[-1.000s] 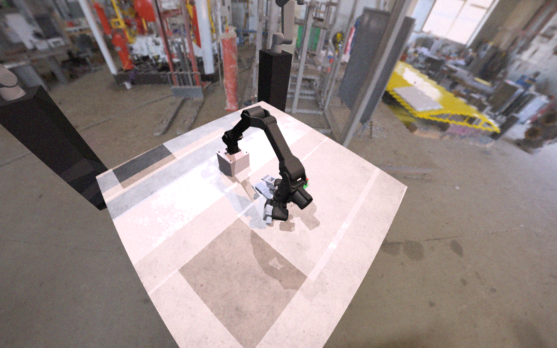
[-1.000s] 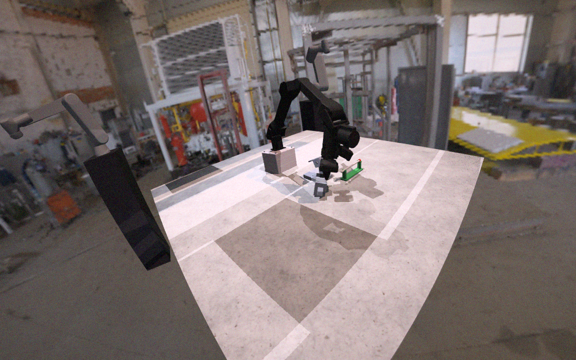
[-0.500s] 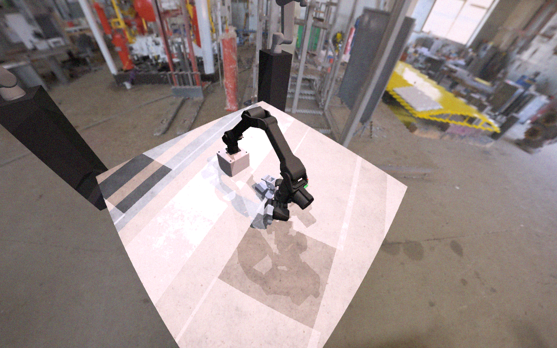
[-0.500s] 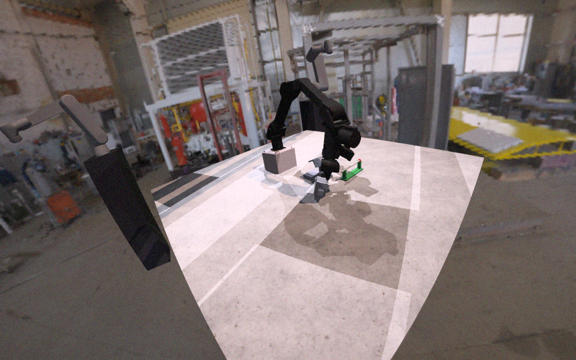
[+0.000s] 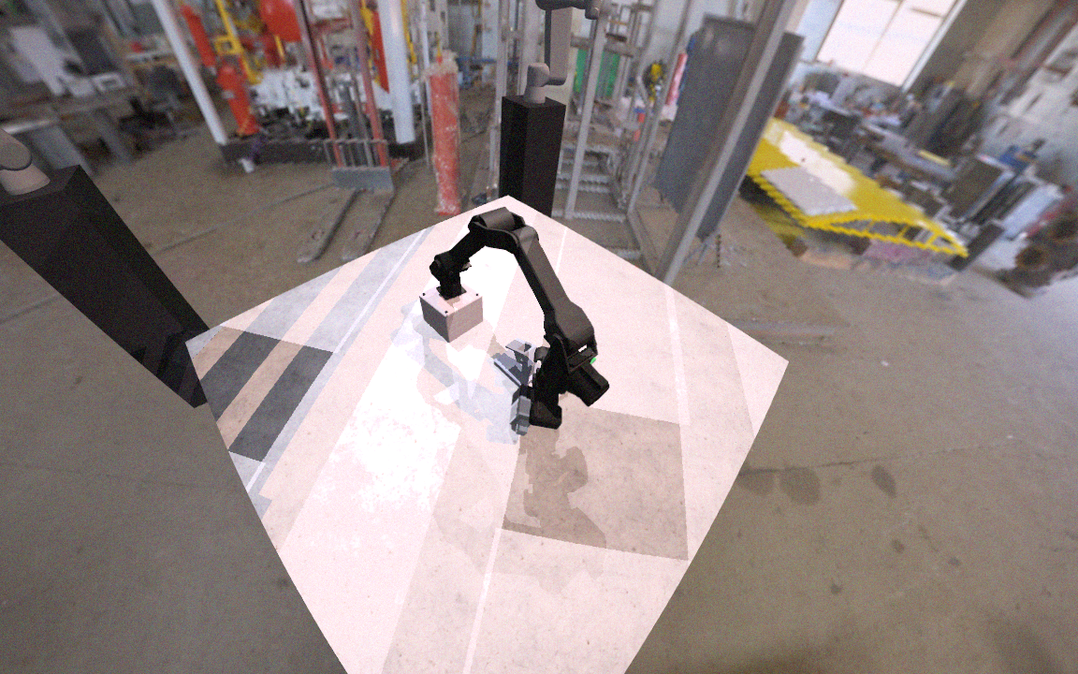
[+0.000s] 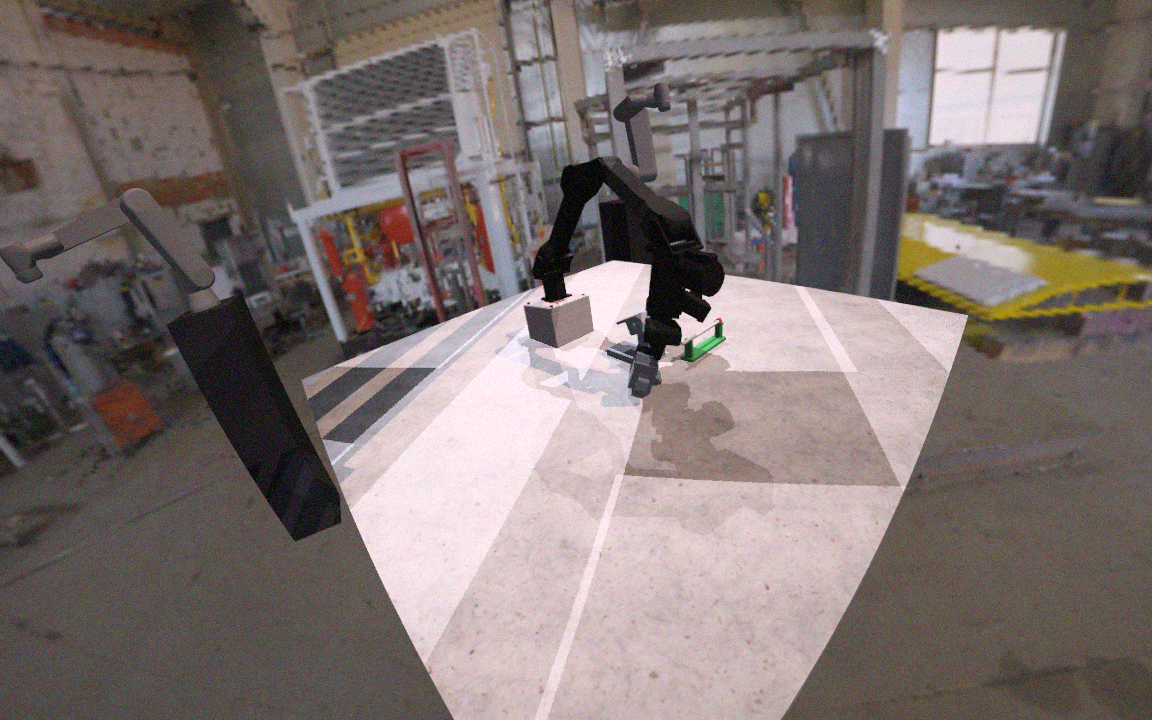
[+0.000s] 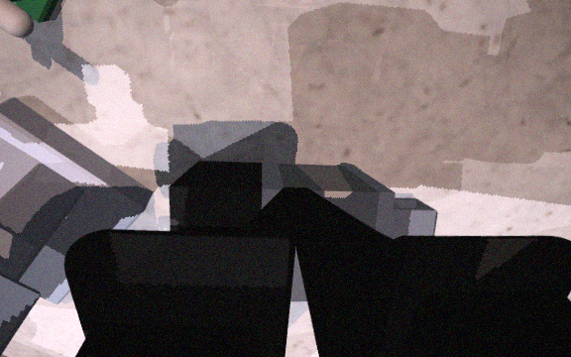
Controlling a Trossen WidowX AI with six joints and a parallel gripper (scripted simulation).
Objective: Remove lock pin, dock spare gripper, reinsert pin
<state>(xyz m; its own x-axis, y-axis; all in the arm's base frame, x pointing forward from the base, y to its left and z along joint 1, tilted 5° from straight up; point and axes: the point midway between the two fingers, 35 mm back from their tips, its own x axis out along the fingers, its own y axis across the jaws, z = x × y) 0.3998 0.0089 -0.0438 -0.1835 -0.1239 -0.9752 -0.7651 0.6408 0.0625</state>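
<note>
Now: gripper tip 1 cm past the spare gripper, 3 cm to the left of it and 2 cm above it. Round my gripper tip: socket (13 cm behind, 5 cm to the left); then green stand (5 cm behind, 18 cm to the left, 3 cm below).
</note>
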